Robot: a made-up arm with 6 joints.
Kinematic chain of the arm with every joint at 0, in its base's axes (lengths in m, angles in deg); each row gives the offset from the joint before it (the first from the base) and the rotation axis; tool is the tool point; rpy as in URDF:
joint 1: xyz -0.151 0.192 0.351 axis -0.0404 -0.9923 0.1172
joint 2: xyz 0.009 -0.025 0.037 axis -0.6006 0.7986 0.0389
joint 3: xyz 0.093 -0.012 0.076 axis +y
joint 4: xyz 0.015 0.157 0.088 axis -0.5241 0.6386 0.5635
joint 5: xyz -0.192 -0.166 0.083 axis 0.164 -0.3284 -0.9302
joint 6: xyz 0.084 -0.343 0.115 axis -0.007 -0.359 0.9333
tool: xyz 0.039 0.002 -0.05 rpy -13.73 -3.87 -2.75
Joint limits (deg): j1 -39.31..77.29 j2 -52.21..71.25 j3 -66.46..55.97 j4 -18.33..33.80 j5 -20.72..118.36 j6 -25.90..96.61
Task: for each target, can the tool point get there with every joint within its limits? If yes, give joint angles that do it. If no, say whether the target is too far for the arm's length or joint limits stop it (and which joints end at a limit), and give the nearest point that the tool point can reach.
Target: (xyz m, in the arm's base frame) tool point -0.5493 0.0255 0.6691
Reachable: yes | joints 20.67 5.39 17.06 8.35 99.04 48.88
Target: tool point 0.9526 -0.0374 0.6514
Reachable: no: too far | nearest point 0.5064 0.0292 0.5333 | short by 0.466 m
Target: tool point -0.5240 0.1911 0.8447
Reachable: yes | joints 65.42 35.05 43.82 20.63 92.65 83.35
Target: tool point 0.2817 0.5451 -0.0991
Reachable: no: joint limits stop it (at a limit: joint 2, joint 3, joint 4, joint 6) | nearest point 0.1074 0.3976 0.0827 | short by 0.292 m
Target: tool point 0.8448 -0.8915 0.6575
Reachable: no: too far | nearest point 0.3270 -0.3089 0.5272 | short by 0.790 m
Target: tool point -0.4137 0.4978 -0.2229
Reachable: no: joint limits stop it (at a limit: joint 1, joint 3, joint 4, joint 6) | nearest point -0.2936 0.3522 0.0004 | short by 0.292 m
